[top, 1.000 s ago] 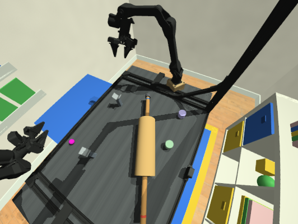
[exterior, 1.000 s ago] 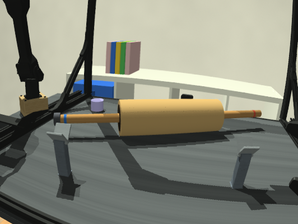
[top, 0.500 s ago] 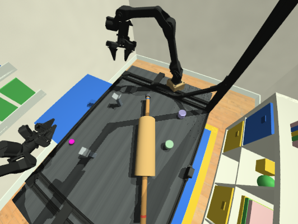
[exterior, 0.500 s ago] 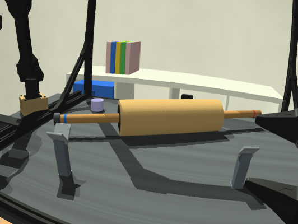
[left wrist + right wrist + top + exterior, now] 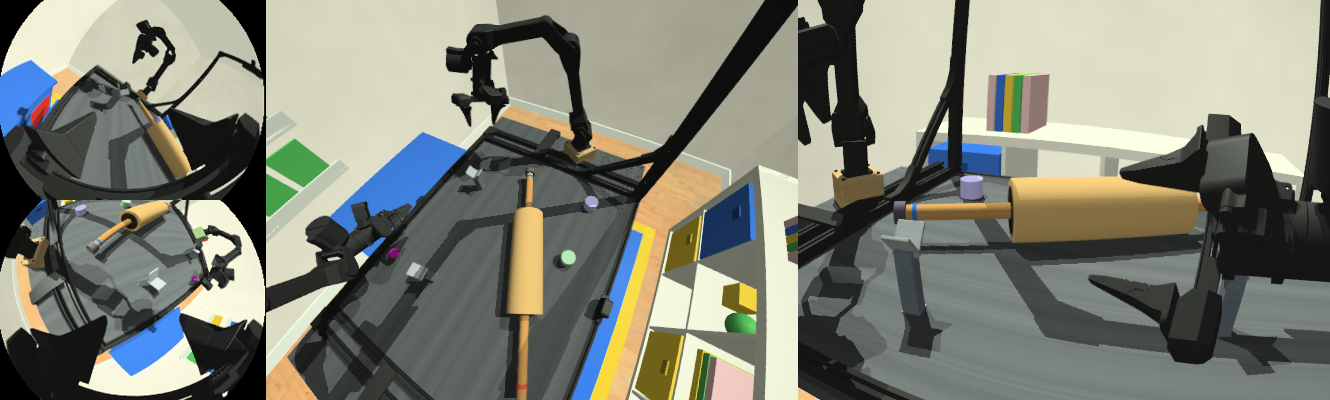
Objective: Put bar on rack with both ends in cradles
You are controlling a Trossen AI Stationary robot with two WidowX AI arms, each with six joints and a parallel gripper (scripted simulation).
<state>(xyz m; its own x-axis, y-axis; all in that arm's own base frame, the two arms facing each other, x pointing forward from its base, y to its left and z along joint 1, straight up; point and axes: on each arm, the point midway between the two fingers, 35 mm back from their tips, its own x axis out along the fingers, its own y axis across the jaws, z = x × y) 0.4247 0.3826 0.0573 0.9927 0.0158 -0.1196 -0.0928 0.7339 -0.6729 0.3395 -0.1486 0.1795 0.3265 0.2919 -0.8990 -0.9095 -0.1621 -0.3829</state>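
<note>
Right now my left hand is 360 mm past the tan bar, 120 mm to the left of it and 120 mm above it. Round my left hand: green cylinder 480 mm behind, 180 mm to the right, 150 mm below; then lavender cylinder 460 mm behind, 410 mm to the right, 150 mm below; then magenta object 40 mm ahead, 120 mm to the left, 160 mm below.
</note>
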